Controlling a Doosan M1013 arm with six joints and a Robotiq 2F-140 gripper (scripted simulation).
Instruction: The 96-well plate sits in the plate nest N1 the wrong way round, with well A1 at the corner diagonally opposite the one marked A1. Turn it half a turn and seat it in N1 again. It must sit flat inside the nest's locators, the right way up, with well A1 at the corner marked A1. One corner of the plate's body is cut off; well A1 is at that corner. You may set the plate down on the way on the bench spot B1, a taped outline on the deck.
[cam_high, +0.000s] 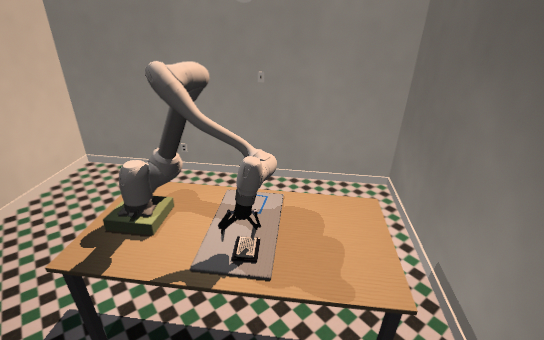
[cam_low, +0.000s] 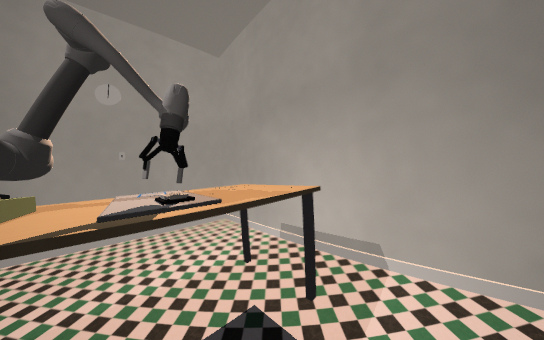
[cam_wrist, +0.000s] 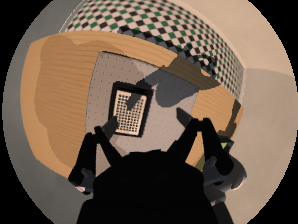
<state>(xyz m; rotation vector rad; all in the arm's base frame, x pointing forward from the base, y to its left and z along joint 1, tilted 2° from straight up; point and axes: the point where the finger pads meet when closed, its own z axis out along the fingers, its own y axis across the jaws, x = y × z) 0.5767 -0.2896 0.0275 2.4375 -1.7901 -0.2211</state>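
Now: the white 96-well plate 7 cm below my hand, 4 cm ahead of it and 2 cm to the left of it. Round my hand: black plate nest N1: 9 cm below, 4 cm ahead, 2 cm to the left.
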